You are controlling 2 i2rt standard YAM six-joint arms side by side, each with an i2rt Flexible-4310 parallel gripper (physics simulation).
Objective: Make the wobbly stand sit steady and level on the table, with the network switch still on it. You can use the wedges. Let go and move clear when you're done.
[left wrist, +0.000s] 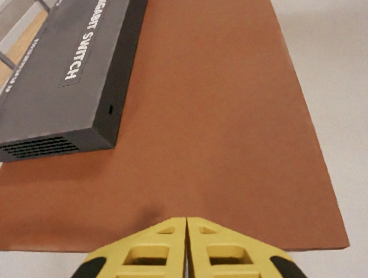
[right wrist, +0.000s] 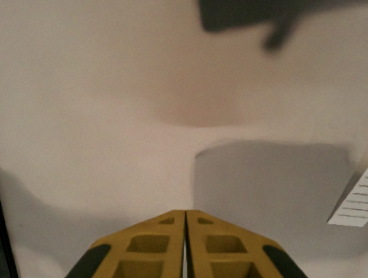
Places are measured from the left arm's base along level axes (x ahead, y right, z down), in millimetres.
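Pixels of known places: left gripper, fingertip midpoint: (left wrist: 186, 227); right gripper, fingertip midpoint: (right wrist: 185, 219).
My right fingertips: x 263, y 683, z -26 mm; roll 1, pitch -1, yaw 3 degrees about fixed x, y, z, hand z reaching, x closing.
Ahead of a thing's pixels: the offset from my right fingertips to its middle. "spot": to the spot under its first point. Level surfaces: height alone.
The stand's reddish-brown top @(spot: dx -26, dy -436, dz -52 mm) (left wrist: 215, 115) fills much of the left wrist view; its legs do not show and its tilt cannot be told. The dark grey network switch @(spot: dx +92, dy -407, dz -80 mm) (left wrist: 65, 70) lies on the top, at the upper left of that view. My left gripper (left wrist: 186, 227) is shut with its fingertips together, above the near part of the stand's top. My right gripper (right wrist: 185, 219) is shut with its fingertips together, over the pale table @(dz +49 mm) (right wrist: 100, 100). A white wedge with dark lines @(spot: dx +113, dy +37, dz +46 mm) (right wrist: 354, 205) is partly in view at the right edge of the right wrist view, apart from the fingers.
A dark flat object's edge @(spot: dx -150, dy +75, dz +46 mm) (right wrist: 6, 245) shows at the lower left of the right wrist view. A blurred dark shape (right wrist: 250, 12) is at the top of that view; what it is cannot be told. Soft shadows lie across the table. The pale table (left wrist: 330, 90) also shows beyond the stand's right edge.
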